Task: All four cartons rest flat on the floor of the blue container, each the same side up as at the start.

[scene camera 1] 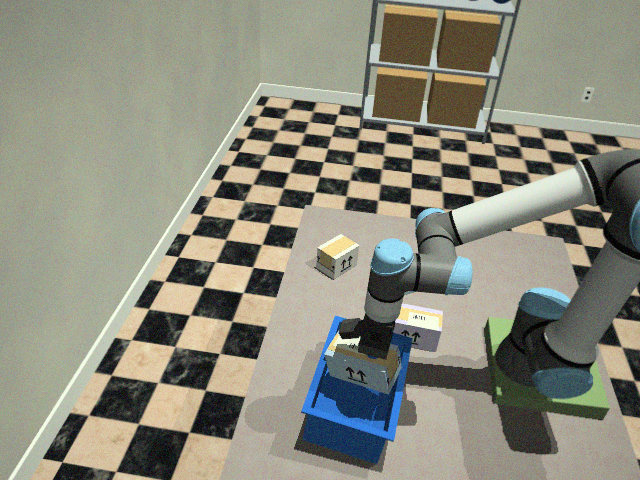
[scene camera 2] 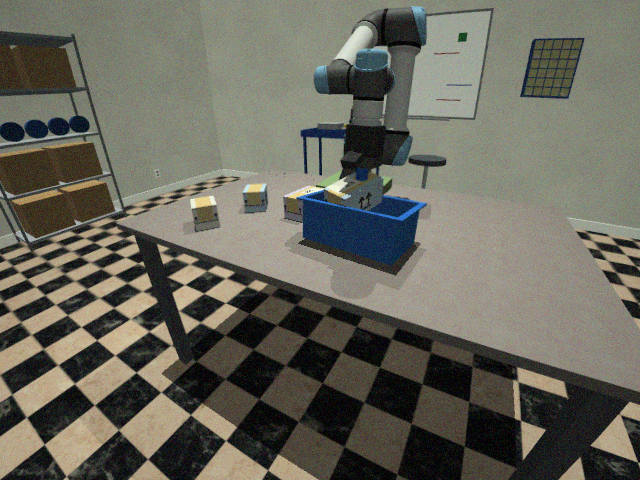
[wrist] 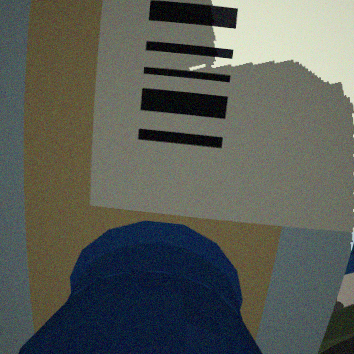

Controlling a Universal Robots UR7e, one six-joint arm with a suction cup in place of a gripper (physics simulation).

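Where they show: hand at its tool point: [scene camera 1: 373, 356] [scene camera 2: 361, 182] [wrist: 154, 256]; arm's base at its link origin: [scene camera 1: 525, 362].
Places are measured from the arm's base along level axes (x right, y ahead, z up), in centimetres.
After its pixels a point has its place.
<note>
My suction cup [scene camera 1: 376, 355] {z 12.7, x -22.6, y 36.9 cm} [scene camera 2: 362, 174] [wrist: 157, 280] is on the top of a grey-white carton [scene camera 1: 355, 369] {z 10.5, x -25.8, y 40.0 cm} [scene camera 2: 366, 198] {z 9.4, x -25.8, y 39.4 cm} [wrist: 280, 175] {z 13.7, x -20.1, y 39.0 cm} with a tan strip and a label. This carton hangs tilted, its lower part inside the back half of the blue container [scene camera 1: 338, 439] {z 1.0, x -37.9, y 40.0 cm} [scene camera 2: 356, 232] {z 3.2, x -27.9, y 47.8 cm}. Whether it touches a wall is hard to tell. A lilac-edged carton [scene camera 1: 421, 334] {z 1.2, x -0.4, y 27.2 cm} [scene camera 2: 293, 207] {z 0.5, x 2.4, y 37.8 cm} stands upright just outside the container. A white carton [scene camera 1: 338, 256] {z 3.7, x 20.9, y 55.9 cm} [scene camera 2: 205, 212] {z 1.6, x 21.0, y 59.6 cm} and a light blue carton [scene camera 2: 255, 198] {z 1.1, x 19.5, y 39.7 cm} stand upright farther off. The arm hides the light blue one in scene camera 1.
The container stands on the grey table [scene camera 1: 279, 356] {z -4.2, x -15.4, y 61.6 cm} [scene camera 2: 491, 268] {z -4.2, x -58.7, y 32.6 cm}. The arm's green base plate [scene camera 1: 563, 403] {z -0.5, x -10.0, y -9.0 cm} is at the right in scene camera 1. A shelf rack [scene camera 1: 433, 67] with brown boxes, a stool [scene camera 2: 427, 160] and a blue side table [scene camera 2: 323, 133] stand beyond the table.
</note>
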